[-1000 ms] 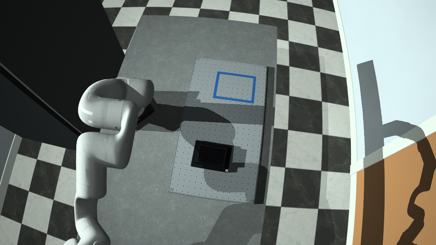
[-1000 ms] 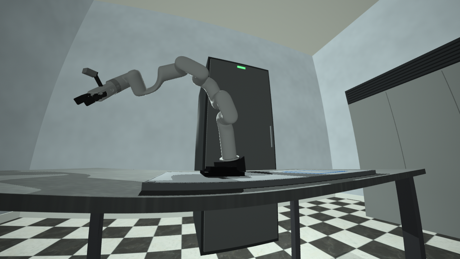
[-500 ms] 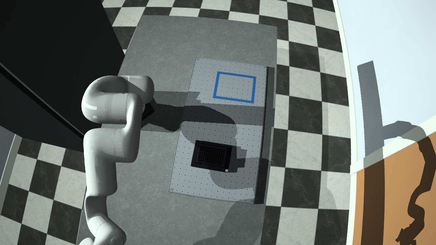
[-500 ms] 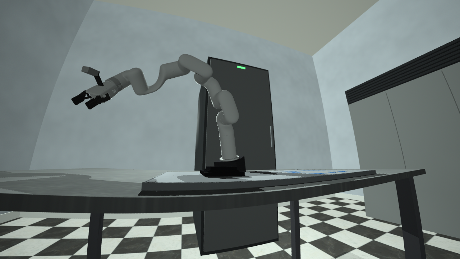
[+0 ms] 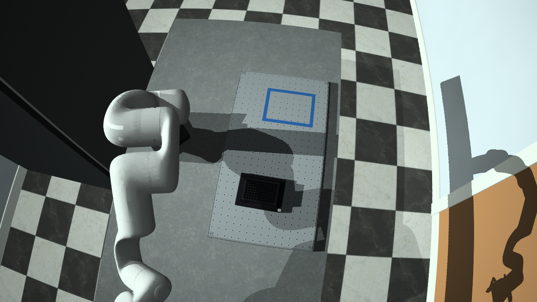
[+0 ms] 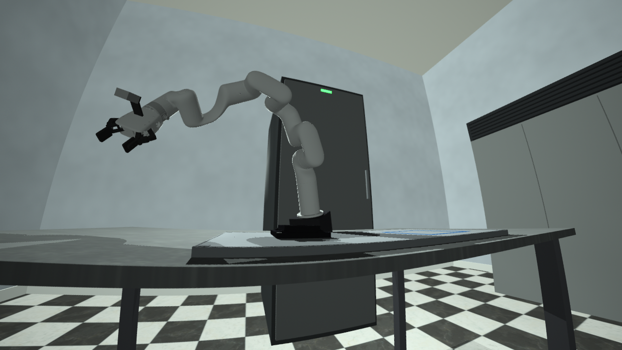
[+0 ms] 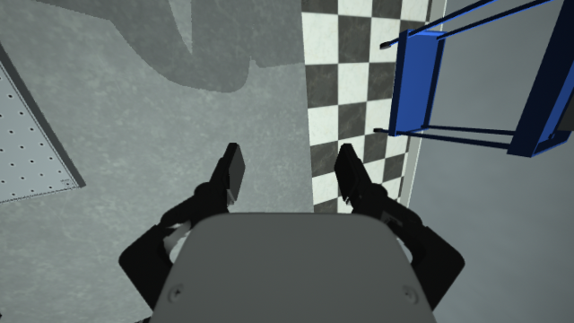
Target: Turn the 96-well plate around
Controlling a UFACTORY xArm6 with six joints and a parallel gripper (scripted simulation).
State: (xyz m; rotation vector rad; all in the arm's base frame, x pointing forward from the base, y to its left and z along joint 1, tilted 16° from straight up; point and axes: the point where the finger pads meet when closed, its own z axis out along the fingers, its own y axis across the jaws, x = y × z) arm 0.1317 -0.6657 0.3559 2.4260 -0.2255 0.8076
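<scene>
Right now the black 96-well plate is 50 cm to the left of my hand, 22 cm below it and 20 cm ahead of it. Also, from my hand: small white A1 mark: 43 cm to the left, 26 cm ahead, 23 cm below; black plate nest N1: 50 cm to the left, 24 cm below, 20 cm ahead.
</scene>
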